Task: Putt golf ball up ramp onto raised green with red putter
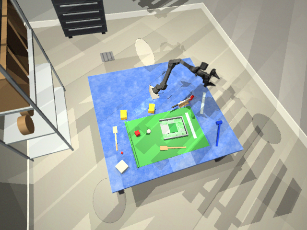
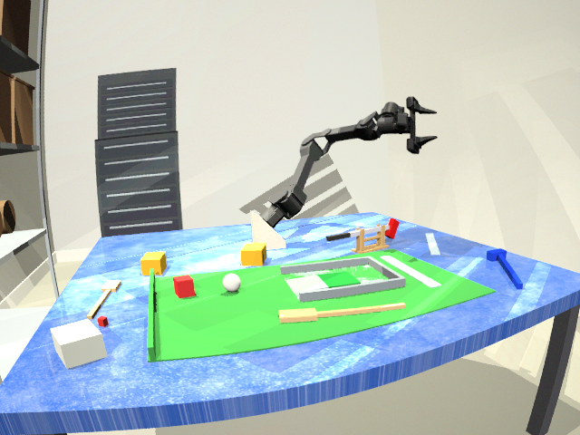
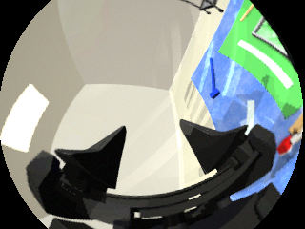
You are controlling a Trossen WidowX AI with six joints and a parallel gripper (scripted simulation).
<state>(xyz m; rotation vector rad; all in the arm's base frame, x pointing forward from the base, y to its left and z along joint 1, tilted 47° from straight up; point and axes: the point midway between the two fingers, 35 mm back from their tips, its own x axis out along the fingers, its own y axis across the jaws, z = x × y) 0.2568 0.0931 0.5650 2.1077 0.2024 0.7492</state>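
Now: gripper tip 34 cm above the red putter, 23 cm to the left of it and 8 cm past it. Also, from my gripper tip: wooden rack 36 cm below, 22 cm to the right, 8 cm behind; then blue putter 38 cm below, 34 cm ahead, 1 cm to the right; then grey frame 42 cm to the right, 39 cm below, 16 cm ahead.
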